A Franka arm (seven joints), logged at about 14 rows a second.
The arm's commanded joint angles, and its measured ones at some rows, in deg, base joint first. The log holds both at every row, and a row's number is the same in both.
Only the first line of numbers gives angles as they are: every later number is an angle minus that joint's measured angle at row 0.
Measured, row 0:
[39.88 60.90 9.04 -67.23 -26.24 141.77 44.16]
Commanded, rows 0 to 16:
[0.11 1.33 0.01 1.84 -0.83 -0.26 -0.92]
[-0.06 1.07 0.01 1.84 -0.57 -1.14 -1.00]
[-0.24 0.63 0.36 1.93 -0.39 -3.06 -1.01]
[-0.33 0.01 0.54 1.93 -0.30 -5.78 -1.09]
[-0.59 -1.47 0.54 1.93 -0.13 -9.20 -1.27]
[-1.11 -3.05 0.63 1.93 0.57 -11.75 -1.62]
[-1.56 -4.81 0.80 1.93 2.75 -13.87 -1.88]
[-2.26 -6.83 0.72 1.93 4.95 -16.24 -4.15]
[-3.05 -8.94 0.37 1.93 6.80 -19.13 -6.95]
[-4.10 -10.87 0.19 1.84 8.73 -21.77 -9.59]
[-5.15 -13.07 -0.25 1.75 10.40 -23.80 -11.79]
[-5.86 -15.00 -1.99 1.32 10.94 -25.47 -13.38]
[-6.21 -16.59 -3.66 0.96 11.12 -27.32 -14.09]
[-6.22 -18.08 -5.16 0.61 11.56 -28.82 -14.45]
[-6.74 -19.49 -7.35 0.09 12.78 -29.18 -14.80]
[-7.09 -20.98 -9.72 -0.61 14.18 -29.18 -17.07]
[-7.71 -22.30 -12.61 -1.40 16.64 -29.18 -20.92]
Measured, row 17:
[-6.96 -18.16 -8.71 2.48 13.13 -29.02 -16.17]
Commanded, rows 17 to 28:
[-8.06 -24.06 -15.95 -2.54 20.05 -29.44 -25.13]
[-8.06 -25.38 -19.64 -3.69 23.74 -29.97 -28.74]
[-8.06 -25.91 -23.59 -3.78 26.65 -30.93 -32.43]
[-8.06 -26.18 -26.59 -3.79 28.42 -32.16 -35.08]
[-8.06 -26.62 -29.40 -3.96 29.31 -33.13 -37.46]
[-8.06 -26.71 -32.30 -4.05 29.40 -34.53 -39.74]
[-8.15 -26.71 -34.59 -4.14 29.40 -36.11 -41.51]
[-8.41 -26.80 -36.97 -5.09 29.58 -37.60 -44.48]
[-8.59 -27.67 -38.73 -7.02 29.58 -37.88 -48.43]
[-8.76 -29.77 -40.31 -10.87 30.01 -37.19 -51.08]
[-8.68 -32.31 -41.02 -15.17 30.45 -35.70 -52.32]
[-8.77 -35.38 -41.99 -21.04 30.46 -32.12 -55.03]
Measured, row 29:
[-9.55 -27.35 -40.77 -9.16 29.54 -36.61 -50.56]
